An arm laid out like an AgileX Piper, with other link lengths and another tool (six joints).
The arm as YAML. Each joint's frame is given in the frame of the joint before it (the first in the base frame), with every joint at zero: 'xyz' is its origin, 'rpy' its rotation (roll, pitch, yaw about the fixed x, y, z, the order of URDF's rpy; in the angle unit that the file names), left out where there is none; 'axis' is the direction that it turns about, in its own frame. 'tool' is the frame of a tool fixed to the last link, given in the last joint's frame.
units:
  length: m
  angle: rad
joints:
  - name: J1
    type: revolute
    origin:
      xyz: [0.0, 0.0, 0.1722]
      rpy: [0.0, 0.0, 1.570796]
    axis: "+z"
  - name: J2
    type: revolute
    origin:
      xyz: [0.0, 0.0, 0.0]
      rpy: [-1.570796, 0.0, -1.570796]
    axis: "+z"
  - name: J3
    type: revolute
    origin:
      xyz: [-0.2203, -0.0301, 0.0]
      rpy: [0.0, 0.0, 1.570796]
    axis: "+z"
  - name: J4
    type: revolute
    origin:
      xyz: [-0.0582, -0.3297, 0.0]
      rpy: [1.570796, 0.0, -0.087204]
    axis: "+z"
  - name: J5
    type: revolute
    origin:
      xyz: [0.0, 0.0, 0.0]
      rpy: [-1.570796, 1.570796, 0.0]
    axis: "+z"
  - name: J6
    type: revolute
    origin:
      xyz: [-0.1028, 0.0, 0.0]
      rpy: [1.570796, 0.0, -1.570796]
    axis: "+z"
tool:
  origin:
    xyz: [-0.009, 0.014, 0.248]
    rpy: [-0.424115, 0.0, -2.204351]
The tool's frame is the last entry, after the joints.
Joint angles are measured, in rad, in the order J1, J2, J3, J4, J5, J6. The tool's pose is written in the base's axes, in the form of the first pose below.
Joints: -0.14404 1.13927 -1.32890 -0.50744 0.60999 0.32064
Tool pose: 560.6 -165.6 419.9 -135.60 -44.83 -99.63
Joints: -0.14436 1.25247 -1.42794 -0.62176 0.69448 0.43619
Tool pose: 566.6 -200.8 405.3 -139.48 -44.62 -103.02
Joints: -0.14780 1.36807 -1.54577 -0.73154 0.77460 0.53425
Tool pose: 569.6 -237.7 404.6 -140.91 -45.28 -108.36
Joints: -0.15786 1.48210 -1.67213 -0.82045 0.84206 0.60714
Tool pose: 571.4 -272.8 411.4 -140.57 -46.07 -114.46
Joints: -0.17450 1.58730 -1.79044 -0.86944 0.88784 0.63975
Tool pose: 574.8 -301.0 415.9 -140.16 -46.73 -118.95
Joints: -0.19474 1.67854 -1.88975 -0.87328 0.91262 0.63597
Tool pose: 581.6 -320.2 411.8 -140.93 -46.98 -120.58
